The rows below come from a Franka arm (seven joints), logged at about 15 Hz.
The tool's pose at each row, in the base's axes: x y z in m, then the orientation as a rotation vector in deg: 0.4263, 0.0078, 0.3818, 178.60, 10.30, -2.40; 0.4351, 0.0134, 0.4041, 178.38, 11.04, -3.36; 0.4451, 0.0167, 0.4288, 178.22, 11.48, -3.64; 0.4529, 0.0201, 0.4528, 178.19, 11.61, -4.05; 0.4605, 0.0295, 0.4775, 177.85, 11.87, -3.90; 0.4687, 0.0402, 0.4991, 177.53, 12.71, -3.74; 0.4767, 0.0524, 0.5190, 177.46, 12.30, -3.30; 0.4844, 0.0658, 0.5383, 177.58, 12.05, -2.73; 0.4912, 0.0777, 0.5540, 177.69, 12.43, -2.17
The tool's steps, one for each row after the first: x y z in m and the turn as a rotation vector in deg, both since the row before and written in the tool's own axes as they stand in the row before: 0.0088, -0.0042, -0.0226, -0.13, -0.62, -0.49; 0.0094, -0.0016, -0.0251, -0.12, -0.19, -0.29; 0.0072, -0.0019, -0.0244, 0.00, -0.26, -0.09; 0.0076, -0.0078, -0.0253, -0.33, 0.07, -0.17; 0.0085, -0.0089, -0.0223, -0.28, 0.09, -0.55; 0.0088, -0.0103, -0.0206, -0.12, 0.27, 0.27; 0.0087, -0.0115, -0.0201, 0.07, 0.37, 0.17; 0.0078, -0.0104, -0.0163, 0.10, 0.37, -0.23
